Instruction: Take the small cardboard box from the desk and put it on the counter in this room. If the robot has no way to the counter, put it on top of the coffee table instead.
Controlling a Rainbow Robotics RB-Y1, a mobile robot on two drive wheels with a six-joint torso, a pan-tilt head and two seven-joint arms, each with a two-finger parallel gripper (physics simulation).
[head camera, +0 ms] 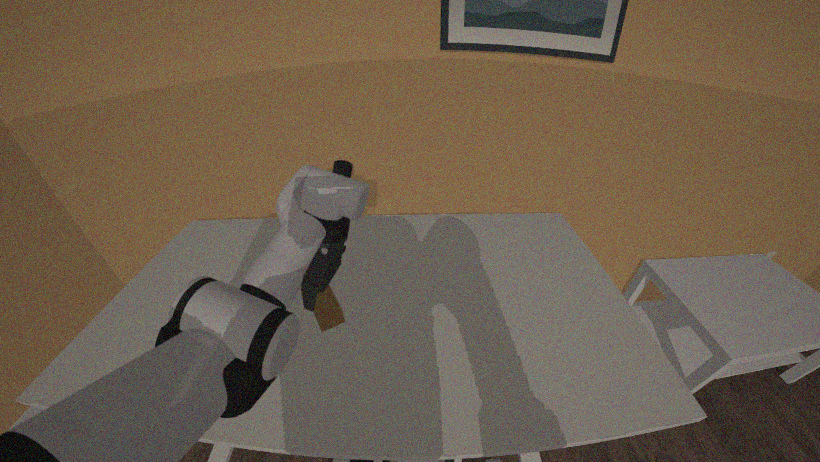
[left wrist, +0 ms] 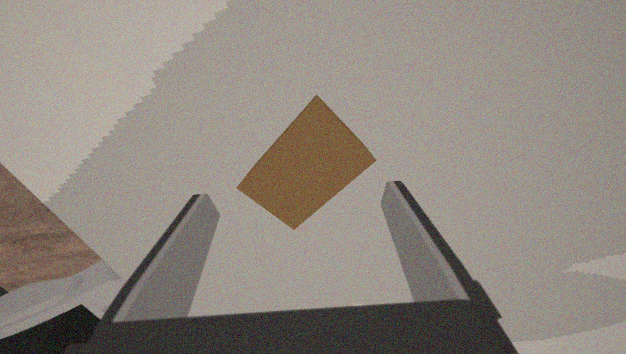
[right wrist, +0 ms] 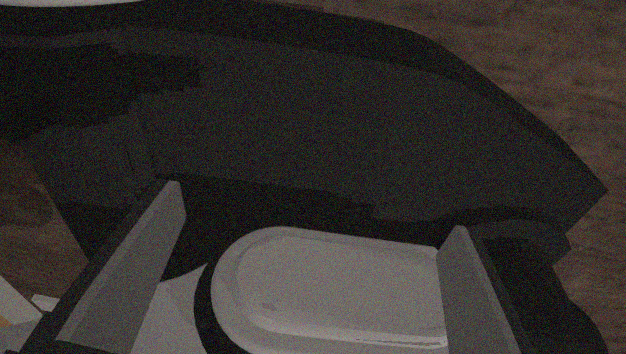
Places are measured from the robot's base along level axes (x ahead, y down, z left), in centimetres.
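Pixels of known places: left gripper, fingertip midpoint: (head camera: 319, 291) (left wrist: 298, 198); right gripper, fingertip midpoint: (right wrist: 315, 221).
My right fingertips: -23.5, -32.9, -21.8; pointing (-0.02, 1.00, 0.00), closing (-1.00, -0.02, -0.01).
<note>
Behind a point stands the place of what it marks, as x, y, z.
The small cardboard box (head camera: 330, 311) @(25.1, -77.1, 20.6) (left wrist: 306, 162) @(28.6, -77.1, 24.2) is a plain brown block on the white desk (head camera: 596, 367) @(14.4, -72.1, -38.0) (left wrist: 475, 125). In the head camera, part of the box is hidden behind my left gripper. My left gripper (left wrist: 298, 198) @(28.1, -80.4, 23.3) is open and empty above the desk. In the left wrist view the box shows between and just beyond its two fingertips, turned at a slant to them. My right gripper (right wrist: 315, 221) @(-23.5, -32.9, -21.8) is open and empty beside the robot's own base, above the floor. The counter and the coffee table cannot be made out for certain in these views.
A low white table (head camera: 740, 304) @(50.0, -45.1, -141.9) with slanted legs stands to the right of the desk in the head camera. An orange-tan wall (head camera: 516, 143) @(80.6, -97.9, -31.3) rises behind the desk, with a framed picture (head camera: 527, 43) @(78.2, -129.7, -29.6) on it. Dark wood floor (head camera: 763, 424) @(13.7, -0.1, -162.3) shows at the lower right.
</note>
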